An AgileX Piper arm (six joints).
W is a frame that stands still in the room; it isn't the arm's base.
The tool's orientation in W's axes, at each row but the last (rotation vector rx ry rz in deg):
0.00 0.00 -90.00
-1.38 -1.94 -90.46
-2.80 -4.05 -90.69
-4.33 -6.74 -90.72
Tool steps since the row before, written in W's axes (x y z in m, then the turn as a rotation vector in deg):
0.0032 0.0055 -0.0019 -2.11 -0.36 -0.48
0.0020 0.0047 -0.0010 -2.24 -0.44 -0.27
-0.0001 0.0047 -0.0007 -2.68 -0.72 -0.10
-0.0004 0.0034 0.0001 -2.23 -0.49 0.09
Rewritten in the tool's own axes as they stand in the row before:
-0.0055 0.0032 -0.0019 0.36 -2.11 -0.48
-0.0048 0.0020 -0.0008 0.45 -2.24 -0.27
-0.0047 -0.0002 -0.0003 0.75 -2.67 -0.12
-0.0034 -0.0004 0.0005 0.53 -2.22 0.09

